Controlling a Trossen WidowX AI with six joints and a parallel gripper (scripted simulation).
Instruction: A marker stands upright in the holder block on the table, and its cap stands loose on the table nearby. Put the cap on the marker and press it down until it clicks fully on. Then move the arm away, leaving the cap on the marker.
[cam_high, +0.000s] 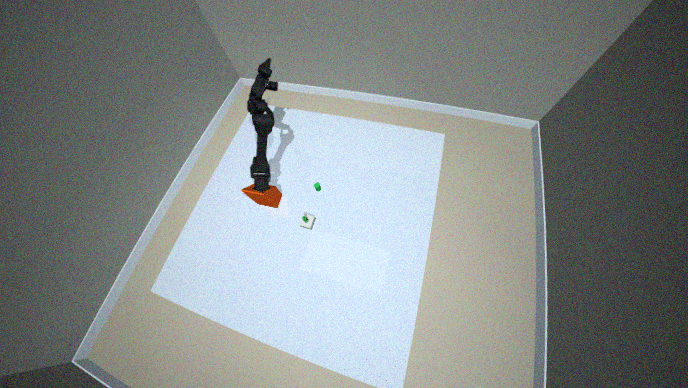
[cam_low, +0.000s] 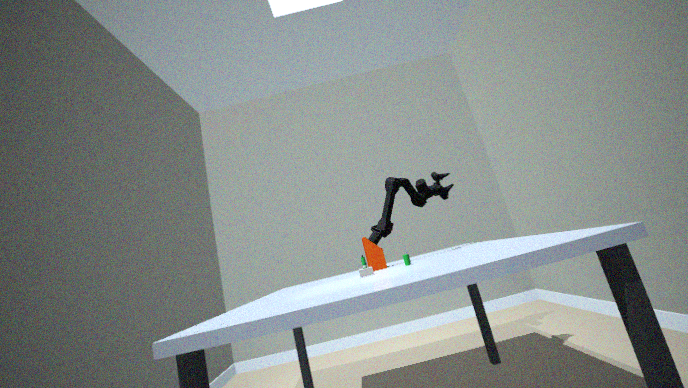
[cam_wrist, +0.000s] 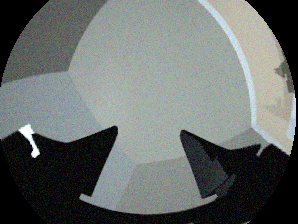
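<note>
The green cap is 38 cm ahead of my gripper tip, 42 cm to the right of it and 38 cm below it. From my gripper tip the other things lie so: holder block 41 cm ahead, 61 cm to the right, 39 cm below.
</note>
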